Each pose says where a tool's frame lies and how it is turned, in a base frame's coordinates. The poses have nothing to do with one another.
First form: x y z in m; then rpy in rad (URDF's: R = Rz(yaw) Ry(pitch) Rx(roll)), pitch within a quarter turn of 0, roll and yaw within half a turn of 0.
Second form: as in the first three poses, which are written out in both.
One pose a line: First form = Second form
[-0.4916 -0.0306 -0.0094 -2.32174 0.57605 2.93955] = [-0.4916 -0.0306 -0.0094 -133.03 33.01 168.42]
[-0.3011 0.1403 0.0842 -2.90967 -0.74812 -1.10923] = [-0.3011 0.1403 0.0842 -166.71 -42.86 -63.55]
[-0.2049 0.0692 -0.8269 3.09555 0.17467 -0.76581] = [-0.2049 0.0692 -0.8269 177.36 10.01 -43.88]
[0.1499 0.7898 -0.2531 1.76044 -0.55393 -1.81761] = [0.1499 0.7898 -0.2531 100.87 -31.74 -104.14]
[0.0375 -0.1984 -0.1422 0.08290 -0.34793 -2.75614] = [0.0375 -0.1984 -0.1422 4.75 -19.93 -157.92]
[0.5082 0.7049 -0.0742 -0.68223 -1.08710 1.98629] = [0.5082 0.7049 -0.0742 -39.09 -62.29 113.81]
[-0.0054 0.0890 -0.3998 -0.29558 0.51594 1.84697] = [-0.0054 0.0890 -0.3998 -16.94 29.56 105.82]
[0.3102 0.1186 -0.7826 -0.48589 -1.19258 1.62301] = [0.3102 0.1186 -0.7826 -27.84 -68.33 92.99]
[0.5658 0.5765 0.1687 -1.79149 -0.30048 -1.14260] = [0.5658 0.5765 0.1687 -102.64 -17.22 -65.47]
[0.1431 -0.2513 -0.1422 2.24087 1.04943 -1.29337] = [0.1431 -0.2513 -0.1422 128.39 60.13 -74.10]
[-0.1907 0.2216 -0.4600 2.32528 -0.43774 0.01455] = [-0.1907 0.2216 -0.4600 133.23 -25.08 0.83]
